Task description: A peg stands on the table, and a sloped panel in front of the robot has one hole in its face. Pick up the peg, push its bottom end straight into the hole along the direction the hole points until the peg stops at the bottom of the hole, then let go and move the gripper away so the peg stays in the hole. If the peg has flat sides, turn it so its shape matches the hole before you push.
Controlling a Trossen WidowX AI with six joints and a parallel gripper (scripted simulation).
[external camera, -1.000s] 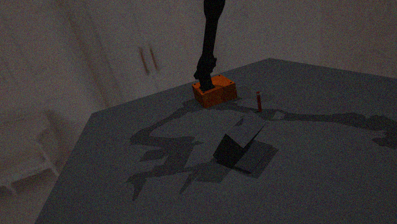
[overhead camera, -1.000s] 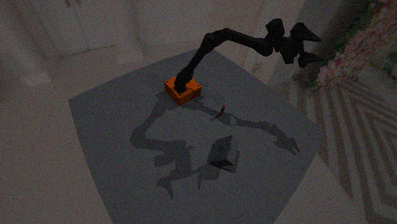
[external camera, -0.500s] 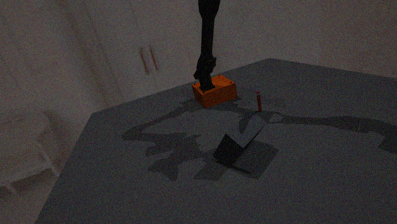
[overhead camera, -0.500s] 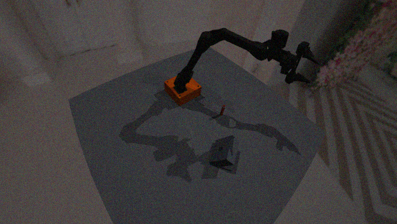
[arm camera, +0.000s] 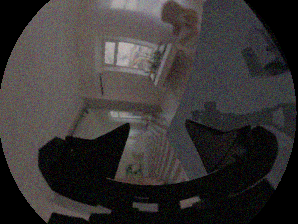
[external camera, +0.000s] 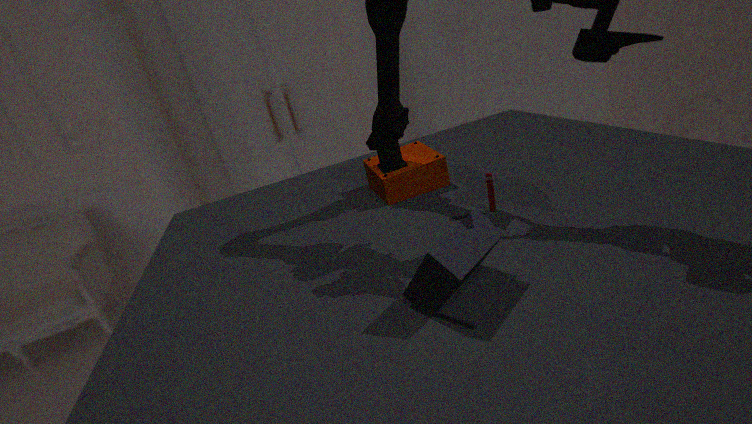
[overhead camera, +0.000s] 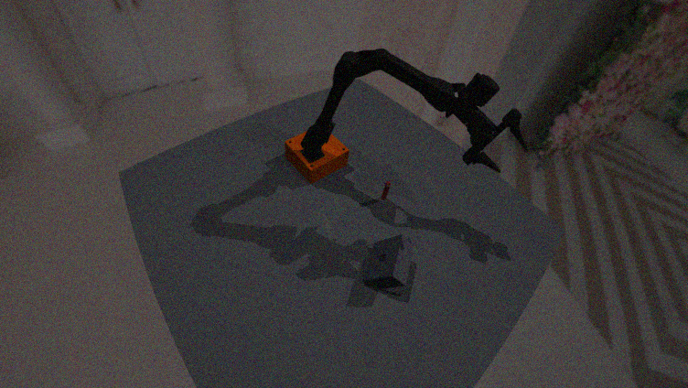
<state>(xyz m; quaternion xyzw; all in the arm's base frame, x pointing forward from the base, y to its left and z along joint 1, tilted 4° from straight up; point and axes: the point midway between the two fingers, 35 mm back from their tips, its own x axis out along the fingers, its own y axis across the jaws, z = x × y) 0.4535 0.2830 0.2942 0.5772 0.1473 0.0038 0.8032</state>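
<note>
The red peg lies 260 mm behind my gripper tip, 140 mm to the right of it and 280 mm below it. Round my gripper tip: sloped panel: 50 mm behind, 320 mm to the right, 290 mm below.
</note>
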